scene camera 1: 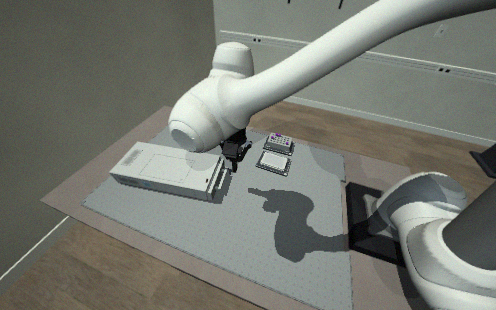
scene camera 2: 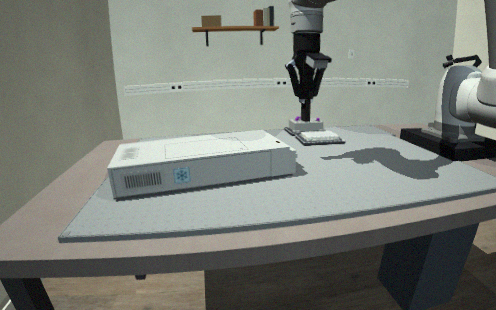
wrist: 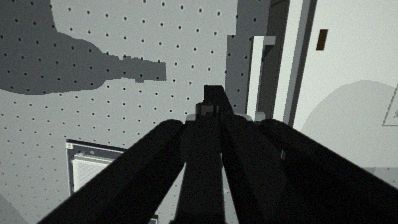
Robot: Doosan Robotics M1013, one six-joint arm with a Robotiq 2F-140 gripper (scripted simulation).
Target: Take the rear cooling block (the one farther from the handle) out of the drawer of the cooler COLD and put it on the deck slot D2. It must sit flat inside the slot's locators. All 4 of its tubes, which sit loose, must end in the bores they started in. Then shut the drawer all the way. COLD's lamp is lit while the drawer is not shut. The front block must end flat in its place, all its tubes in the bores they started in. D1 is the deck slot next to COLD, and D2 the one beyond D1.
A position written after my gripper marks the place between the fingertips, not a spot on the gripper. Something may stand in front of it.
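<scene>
There's my gripper (scene camera 2: 305, 121) to start with, and a cooler COLD (scene camera 1: 177, 171) too. The wrist view gives you a white well plate (wrist: 85, 168), and it's got the cooler COLD (wrist: 338, 97) and my gripper (wrist: 212, 99) in it as well.
</scene>
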